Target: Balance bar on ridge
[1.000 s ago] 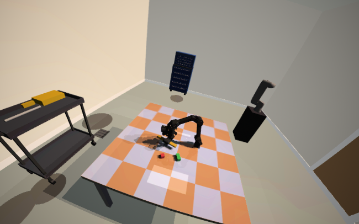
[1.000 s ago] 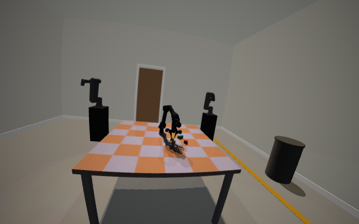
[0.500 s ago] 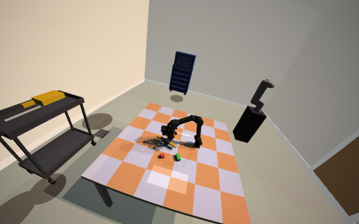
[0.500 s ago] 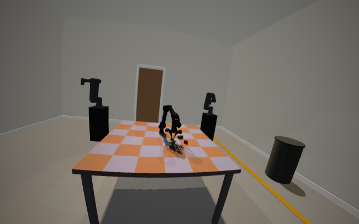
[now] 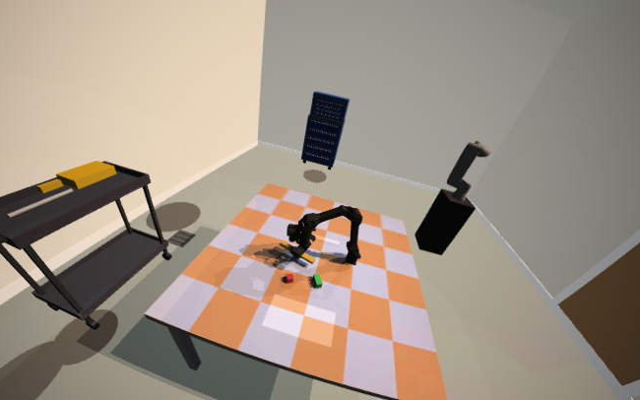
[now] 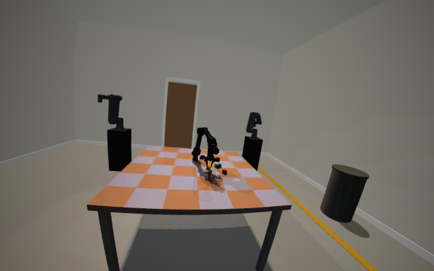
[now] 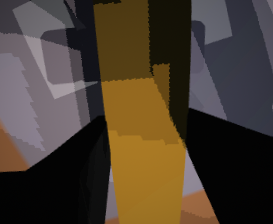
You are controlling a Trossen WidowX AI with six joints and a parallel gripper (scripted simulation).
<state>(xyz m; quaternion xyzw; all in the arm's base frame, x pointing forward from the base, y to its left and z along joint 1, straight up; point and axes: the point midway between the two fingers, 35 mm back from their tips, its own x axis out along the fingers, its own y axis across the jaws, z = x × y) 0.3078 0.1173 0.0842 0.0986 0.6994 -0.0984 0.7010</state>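
My gripper tip is 3 cm short of the yellow-and-dark striped bar and 1 cm to the left of it. From my gripper tip the other things lie so: red cube: 15 cm to the left, 3 cm below, 2 cm ahead; then green cube: 13 cm behind, 12 cm to the left, 3 cm below.
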